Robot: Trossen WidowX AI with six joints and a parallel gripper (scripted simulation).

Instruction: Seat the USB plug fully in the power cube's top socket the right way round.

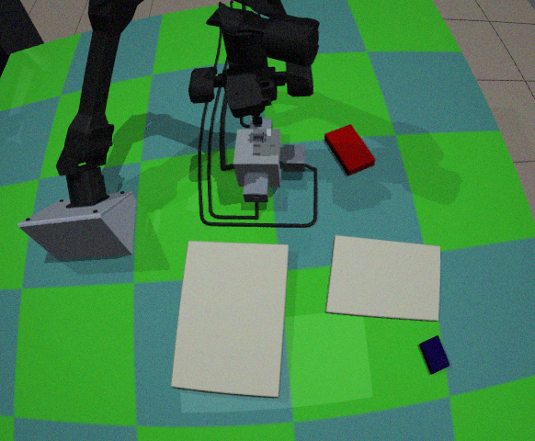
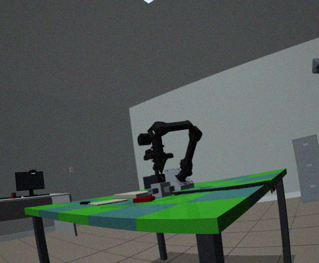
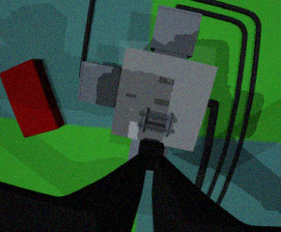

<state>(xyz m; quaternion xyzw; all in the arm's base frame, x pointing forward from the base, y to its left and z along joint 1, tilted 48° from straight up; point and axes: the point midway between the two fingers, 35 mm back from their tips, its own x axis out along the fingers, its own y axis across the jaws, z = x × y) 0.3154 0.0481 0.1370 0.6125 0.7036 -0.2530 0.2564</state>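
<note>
Right now my gripper tip is 2 cm above the dark USB plug. Also, from my gripper tip: blue block 30 cm ahead, 38 cm to the right, 13 cm below; red block 17 cm ahead, 2 cm to the left, 13 cm below; USB socket 1 cm to the right, 7 cm below.
</note>
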